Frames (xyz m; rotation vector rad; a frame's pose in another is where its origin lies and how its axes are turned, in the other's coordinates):
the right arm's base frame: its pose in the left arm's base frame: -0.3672 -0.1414 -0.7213 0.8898 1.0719 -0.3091
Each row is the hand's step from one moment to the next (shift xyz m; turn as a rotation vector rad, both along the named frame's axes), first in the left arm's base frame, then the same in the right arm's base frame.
Working: the left arm's base frame: its pose in the right arm's base frame: -0.4183 0.6593 0.2559 -0.8898 -1.0719 0.3091

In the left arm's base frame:
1: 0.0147 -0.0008 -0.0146 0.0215 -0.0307 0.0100
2: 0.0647 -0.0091 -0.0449 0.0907 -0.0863 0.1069
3: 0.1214 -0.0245 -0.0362 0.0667 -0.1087 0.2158
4: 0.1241 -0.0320 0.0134 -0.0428 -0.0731 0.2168
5: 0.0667 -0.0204 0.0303 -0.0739 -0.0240 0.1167
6: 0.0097 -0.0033 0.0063 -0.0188 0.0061 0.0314
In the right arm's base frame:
1: 0.0194 0.0016 0.0072 -0.0041 -0.0012 0.0386
2: 0.0677 0.0127 0.0393 -0.0648 0.0528 0.1418
3: 0.0844 0.0421 0.0881 -0.1739 0.0760 0.1637
4: 0.0416 0.0627 0.1046 -0.2203 0.0314 0.0682
5: 0.0019 0.0428 0.0629 -0.1400 -0.0048 -0.0068
6: -0.0014 0.0069 0.0097 -0.0348 0.0072 -0.0107

